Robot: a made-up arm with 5 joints.
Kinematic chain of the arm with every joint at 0, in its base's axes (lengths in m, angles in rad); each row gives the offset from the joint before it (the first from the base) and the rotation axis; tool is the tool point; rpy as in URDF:
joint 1: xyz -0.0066 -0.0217 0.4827 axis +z
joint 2: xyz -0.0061 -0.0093 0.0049 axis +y
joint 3: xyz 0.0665 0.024 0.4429 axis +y
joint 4: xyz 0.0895 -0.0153 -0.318 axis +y
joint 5: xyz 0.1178 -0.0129 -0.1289 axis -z
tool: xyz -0.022 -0.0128 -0.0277 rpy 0 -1.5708 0
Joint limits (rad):
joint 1: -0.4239..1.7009
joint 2: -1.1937..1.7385
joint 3: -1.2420..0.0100
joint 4: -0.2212..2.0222
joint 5: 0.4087..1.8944
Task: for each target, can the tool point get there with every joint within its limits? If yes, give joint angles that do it. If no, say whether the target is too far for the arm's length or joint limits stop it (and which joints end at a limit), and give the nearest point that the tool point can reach.
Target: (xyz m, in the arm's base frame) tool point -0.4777 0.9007 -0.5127
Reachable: no: too far | nearest point -0.0869 0.5037 -0.0600 | short by 0.718 m
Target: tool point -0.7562 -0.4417 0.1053
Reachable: no: joint limits stop it (at a limit: joint 2, joint 5) | nearest point -0.0897 -0.0682 0.2500 | short by 0.778 m
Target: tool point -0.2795 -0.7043 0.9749
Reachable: no: joint limits stop it (at a limit: joint 2, joint 3, joint 4, joint 5) | nearest point -0.1113 -0.2837 1.2036 | short by 0.507 m
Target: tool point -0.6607 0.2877 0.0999
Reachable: no: joint limits stop it (at a limit: joint 1, joint 5) | nearest point -0.0687 0.3652 0.0999 | short by 0.597 m
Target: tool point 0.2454 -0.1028 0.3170
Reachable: yes | joints -0.2618 0.5590 -0.1993 0.1326 0.5430
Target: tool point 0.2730 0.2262 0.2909
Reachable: yes | joints 0.7418 0.8217 -0.9294 1.3146 0.8213
